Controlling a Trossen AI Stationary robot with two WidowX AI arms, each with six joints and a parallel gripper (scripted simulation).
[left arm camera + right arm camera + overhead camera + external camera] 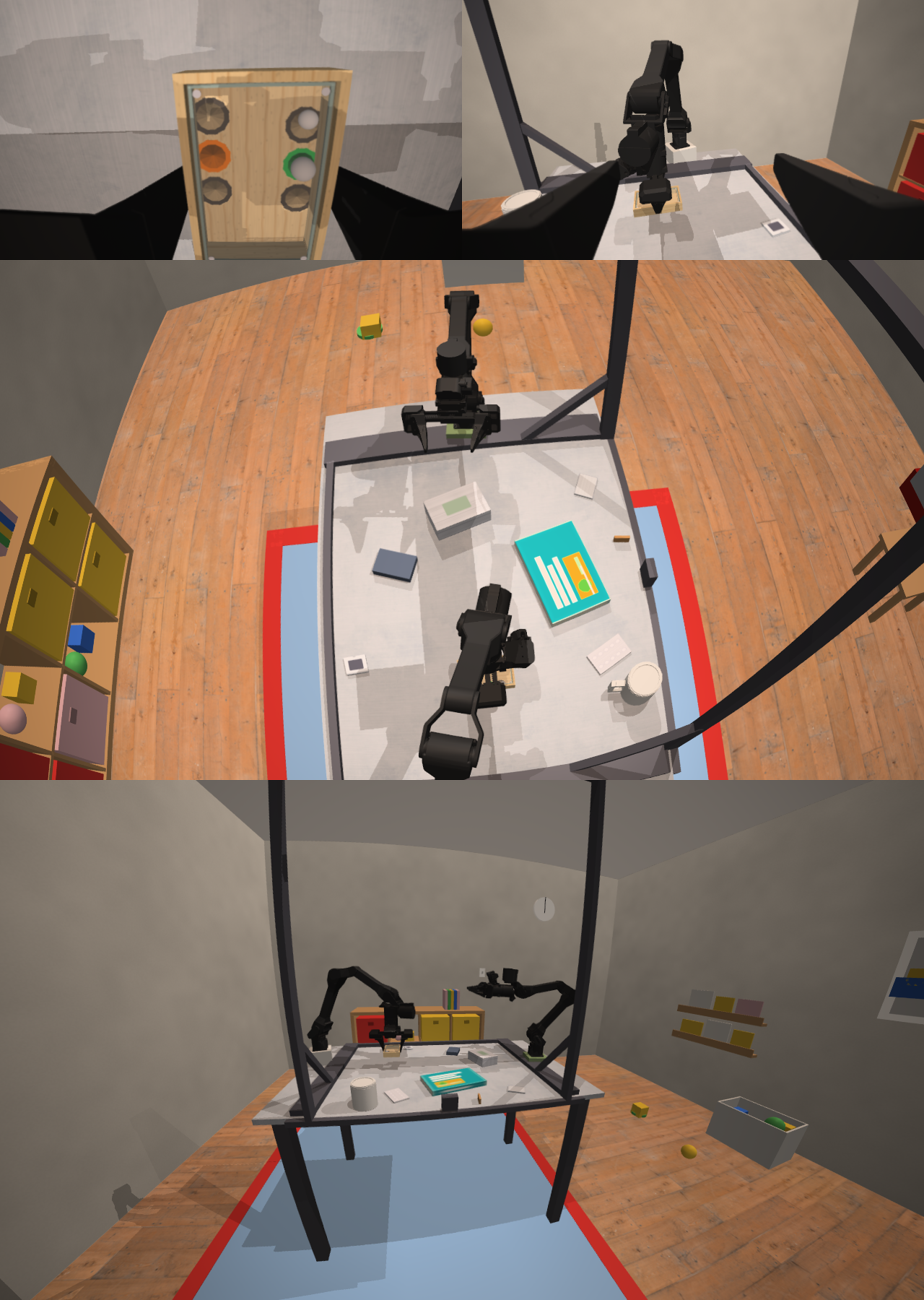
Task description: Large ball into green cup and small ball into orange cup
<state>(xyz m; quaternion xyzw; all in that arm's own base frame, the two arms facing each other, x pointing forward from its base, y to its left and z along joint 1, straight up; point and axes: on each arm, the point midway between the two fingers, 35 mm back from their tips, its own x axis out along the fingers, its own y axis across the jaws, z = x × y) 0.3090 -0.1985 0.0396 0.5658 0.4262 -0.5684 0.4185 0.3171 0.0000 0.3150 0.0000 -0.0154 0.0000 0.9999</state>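
The covered wooden puzzle lies 30 mm below my left hand. Round my left hand: dark blue pad: 280 mm to the right, 210 mm ahead, 100 mm below; small framed tile: 290 mm ahead, 100 mm below, 30 mm to the right.
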